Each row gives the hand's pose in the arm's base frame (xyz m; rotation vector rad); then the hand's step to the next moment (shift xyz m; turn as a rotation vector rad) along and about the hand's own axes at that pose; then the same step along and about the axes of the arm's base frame.
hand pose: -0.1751 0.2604 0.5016 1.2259 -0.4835 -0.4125
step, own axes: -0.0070 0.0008 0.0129 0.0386 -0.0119 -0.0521
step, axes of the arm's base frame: -0.0130 -0.0061 0.0032 0.0606 0.0165 -0.0200
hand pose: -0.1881 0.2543 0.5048 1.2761 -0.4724 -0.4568
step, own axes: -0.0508 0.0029 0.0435 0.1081 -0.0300 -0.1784
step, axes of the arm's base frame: -0.0662 -0.0048 0.0084 0.1885 0.0727 -0.0601
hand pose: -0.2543 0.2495 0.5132 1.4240 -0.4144 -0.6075
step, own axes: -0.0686 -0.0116 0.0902 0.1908 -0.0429 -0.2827
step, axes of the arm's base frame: -0.1100 -0.0292 0.0051 0.3146 0.1034 -0.0923
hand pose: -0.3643 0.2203 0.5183 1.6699 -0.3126 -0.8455
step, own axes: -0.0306 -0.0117 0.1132 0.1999 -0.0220 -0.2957
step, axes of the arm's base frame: -0.1005 -0.0613 -0.0065 0.3345 0.1014 -0.0754
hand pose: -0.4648 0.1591 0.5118 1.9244 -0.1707 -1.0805
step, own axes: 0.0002 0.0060 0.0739 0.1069 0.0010 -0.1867
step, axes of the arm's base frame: -0.0529 -0.0506 -0.0117 0.2037 0.0649 -0.0244
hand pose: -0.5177 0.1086 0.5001 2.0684 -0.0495 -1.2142
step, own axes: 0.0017 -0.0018 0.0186 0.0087 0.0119 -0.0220
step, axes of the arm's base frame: -0.0140 -0.0098 -0.0078 0.0255 0.0004 0.0071
